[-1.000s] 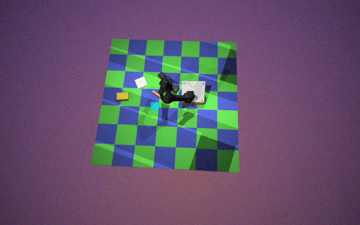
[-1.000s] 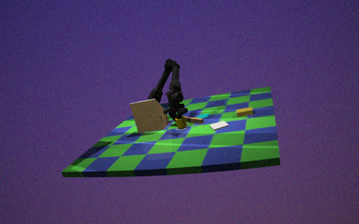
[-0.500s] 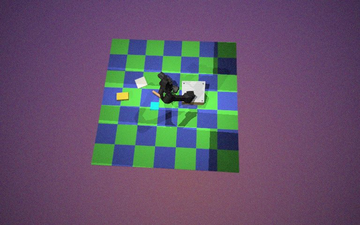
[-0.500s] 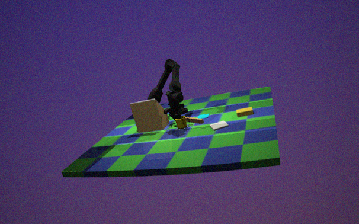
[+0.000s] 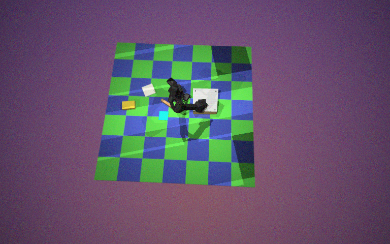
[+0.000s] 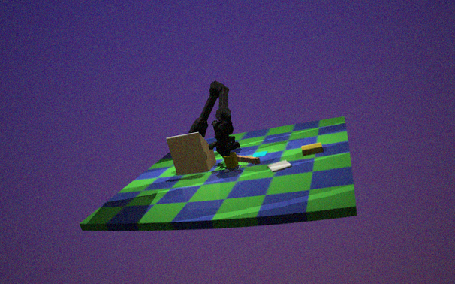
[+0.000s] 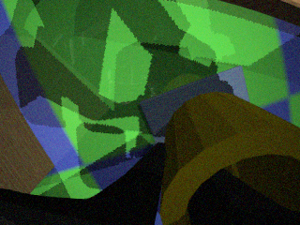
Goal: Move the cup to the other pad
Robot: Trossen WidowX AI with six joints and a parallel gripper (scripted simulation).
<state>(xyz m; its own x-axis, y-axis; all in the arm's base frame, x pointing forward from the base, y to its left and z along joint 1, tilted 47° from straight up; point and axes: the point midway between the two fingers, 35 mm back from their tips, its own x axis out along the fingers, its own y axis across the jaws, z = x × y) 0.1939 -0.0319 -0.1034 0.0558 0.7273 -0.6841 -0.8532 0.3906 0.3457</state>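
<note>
Now: the teal pad 150 mm ahead of my gripper tip, 150 mm to the left of it and 50 mm below it. Round my gripper tip: light blue pad (20 mm ahead, 20 mm to the right, 50 mm below); then yellow cup (20 mm ahead, 20 mm to the right); then orange-brown bar (90 mm ahead, 70 mm to the left, 40 mm below).
</note>
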